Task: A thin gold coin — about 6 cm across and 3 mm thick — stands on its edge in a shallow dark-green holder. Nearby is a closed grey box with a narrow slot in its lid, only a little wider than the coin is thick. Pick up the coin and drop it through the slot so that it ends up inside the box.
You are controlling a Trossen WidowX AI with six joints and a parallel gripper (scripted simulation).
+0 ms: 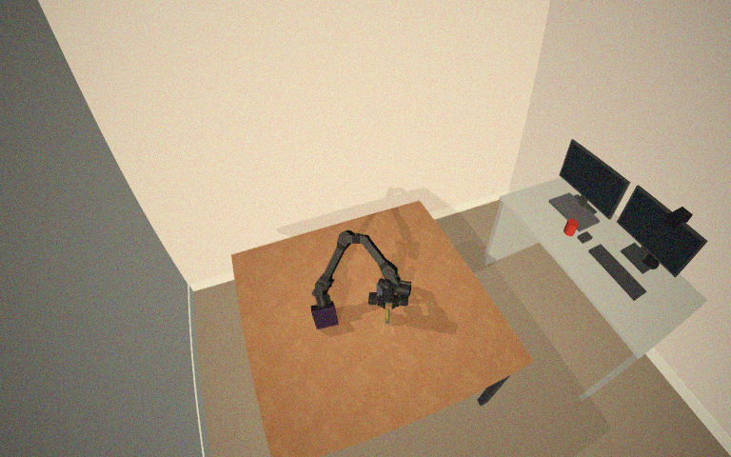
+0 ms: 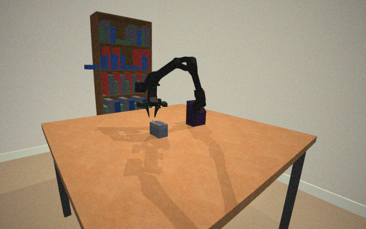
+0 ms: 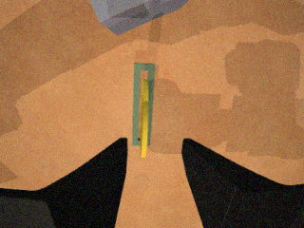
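Now: the gold coin 40 mm below my gripper tip and 10 mm behind it.
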